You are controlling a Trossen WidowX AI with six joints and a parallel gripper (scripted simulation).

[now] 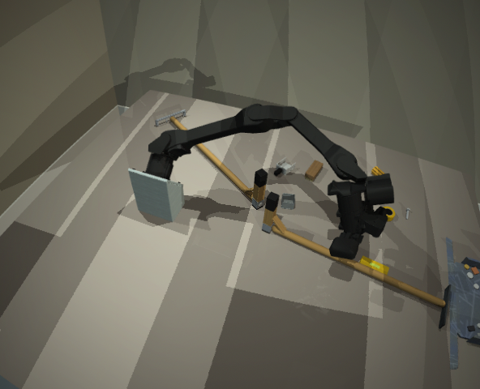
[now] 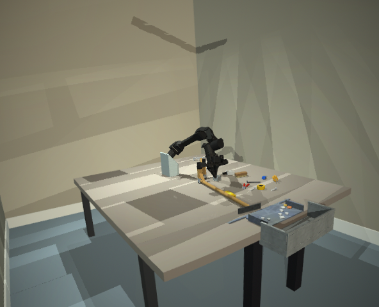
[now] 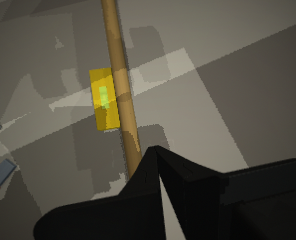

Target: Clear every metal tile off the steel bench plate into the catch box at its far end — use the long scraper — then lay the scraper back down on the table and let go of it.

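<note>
Now: gripper tip 20 mm short of the long scraper, 20 mm to the right of it and 40 mm above it. The rest, counted from my gripper tip: yellow tape roll: 110 mm ahead, 270 mm to the left, 90 mm below; small grey box: 220 mm behind, 180 mm to the left, 90 mm below; yellow spirit level: 80 mm ahead, 40 mm to the left, 90 mm below.
</note>
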